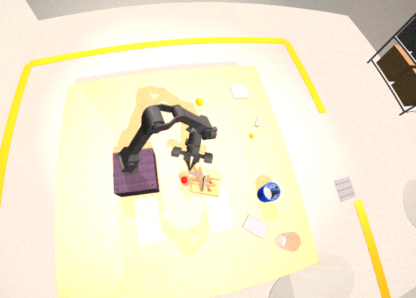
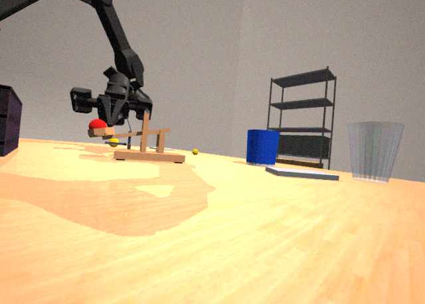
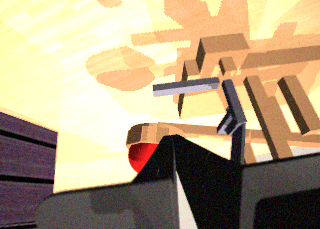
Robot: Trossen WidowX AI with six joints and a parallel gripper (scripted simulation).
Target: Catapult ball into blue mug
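Now: gripper tip 40 mm past the red ball, 30 mm to the left of it and 10 mm above it. Also, from my gripper tip: wooden catapult: 30 mm ahead, 50 mm to the right, 20 mm below; then flat grey tile: 210 mm ahead, 370 mm to the right, 60 mm below; then blue mug: 320 mm ahead, 240 mm to the right, 40 mm below.
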